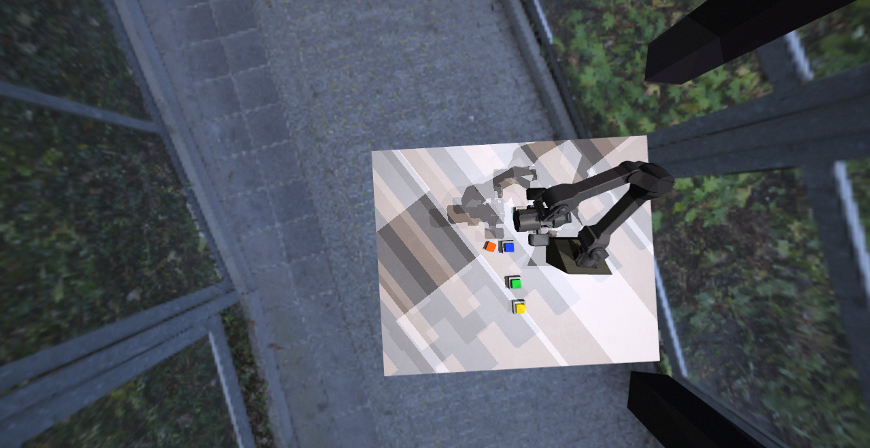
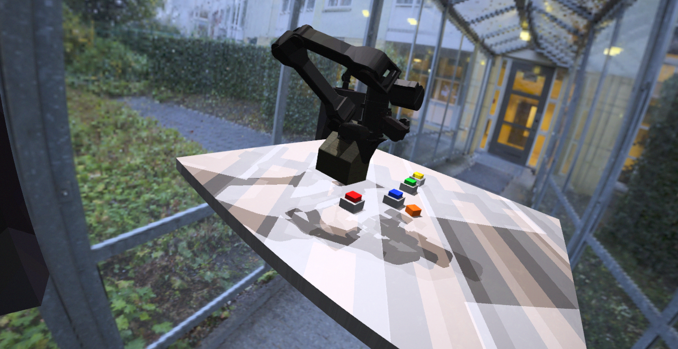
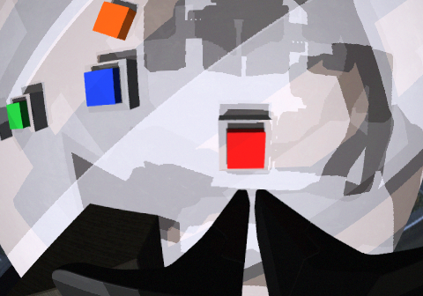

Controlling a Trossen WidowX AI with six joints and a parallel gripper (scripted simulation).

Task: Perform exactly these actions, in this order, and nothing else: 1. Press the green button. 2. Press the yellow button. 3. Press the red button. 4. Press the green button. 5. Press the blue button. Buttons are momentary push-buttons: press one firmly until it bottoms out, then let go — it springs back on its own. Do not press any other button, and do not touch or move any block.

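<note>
Right now my gripper tip is 10 mm past the red button, 10 mm to the left of it and 100 mm above it. The rest, counted from my gripper tip: blue button 30 mm ahead, 130 mm to the left, 100 mm below; green button 10 mm behind, 270 mm to the left, 100 mm below; orange block 100 mm ahead, 140 mm to the left, 120 mm below.
</note>
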